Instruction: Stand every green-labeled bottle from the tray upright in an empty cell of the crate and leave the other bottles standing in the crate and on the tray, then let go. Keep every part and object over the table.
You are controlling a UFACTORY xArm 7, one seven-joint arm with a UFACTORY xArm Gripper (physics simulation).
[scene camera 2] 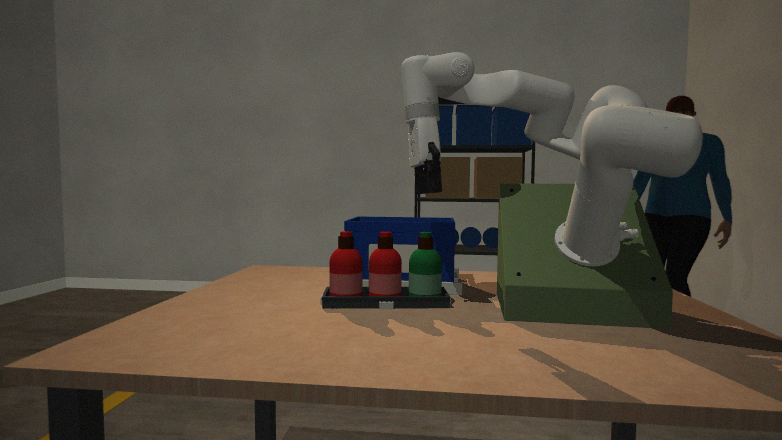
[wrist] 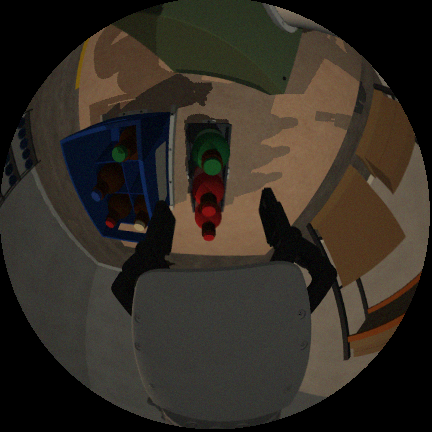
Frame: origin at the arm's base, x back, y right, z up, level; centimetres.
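Seen in the pictures: gripper, fingertip midpoint: [scene camera 2: 428, 193] [wrist: 213, 203]; arm's base at its link origin: [scene camera 2: 586, 242].
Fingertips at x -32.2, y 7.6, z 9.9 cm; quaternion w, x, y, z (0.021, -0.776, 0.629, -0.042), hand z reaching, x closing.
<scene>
Pixels of each thing's top centre, then the offset from my fingertips to it. Level surfaces: height alone.
- green-labeled bottle at its top centre: [wrist: 212, 167] [scene camera 2: 425, 232] dx -0.6, dy -0.3, dz -8.7 cm
- dark tray at its top centre: [scene camera 2: 385, 291] [wrist: 207, 175] dx -9.4, dy -0.3, dz -22.2 cm
- blue crate at its top centre: [wrist: 107, 200] [scene camera 2: 402, 219] dx -5.5, dy +19.4, dz -7.2 cm
- table at its surface level: dz -24.7 cm
A green-labeled bottle [scene camera 2: 425, 271] [wrist: 210, 145] stands upright in the dark tray [scene camera 2: 386, 301] [wrist: 229, 131], at the end nearest the green base block. Two red bottles [scene camera 2: 384, 271] [scene camera 2: 345, 271] [wrist: 208, 188] [wrist: 208, 216] stand in a row beside it. The blue crate [scene camera 2: 399, 225] [wrist: 80, 182] stands beside the tray. In the wrist view it holds several brown bottles, with green, blue, red and white caps; its cells are partly hidden by its walls. My gripper [scene camera 2: 428, 191] [wrist: 213, 203] is open and empty, above the height of the bottles and the crate.
The green base block [scene camera 2: 585, 303] [wrist: 225, 55] carries the arm at the right of the table [scene camera 2: 218, 339] in the scene view. A shelf unit [scene camera 2: 473, 148] and a person [scene camera 2: 680, 191] are behind the table. Shadows lie across the table beside the tray.
</scene>
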